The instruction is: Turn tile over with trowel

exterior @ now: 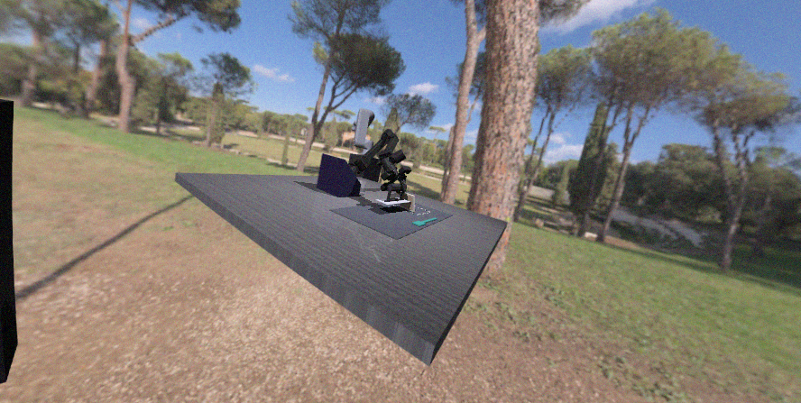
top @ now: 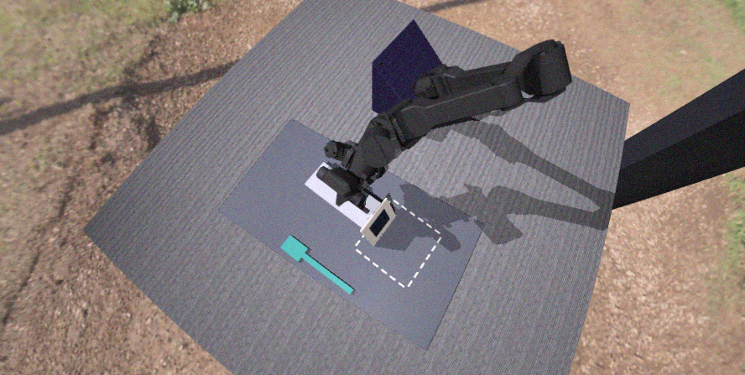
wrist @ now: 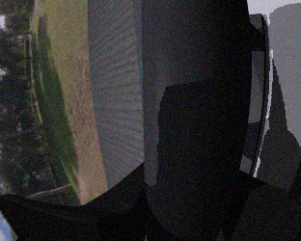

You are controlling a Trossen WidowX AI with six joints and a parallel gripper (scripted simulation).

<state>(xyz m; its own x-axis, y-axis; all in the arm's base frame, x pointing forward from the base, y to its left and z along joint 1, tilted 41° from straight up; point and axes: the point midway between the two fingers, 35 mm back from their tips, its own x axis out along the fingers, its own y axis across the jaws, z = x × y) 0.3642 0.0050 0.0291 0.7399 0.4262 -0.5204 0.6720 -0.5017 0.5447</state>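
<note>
The tile lies 20 mm behind my gripper tip, 90 mm to the left of it and 60 mm below it. The rest, counted from my gripper tip: dark mat (10 mm ahead, 10 mm to the left, 120 mm below); teal trowel (150 mm ahead, 100 mm below).
</note>
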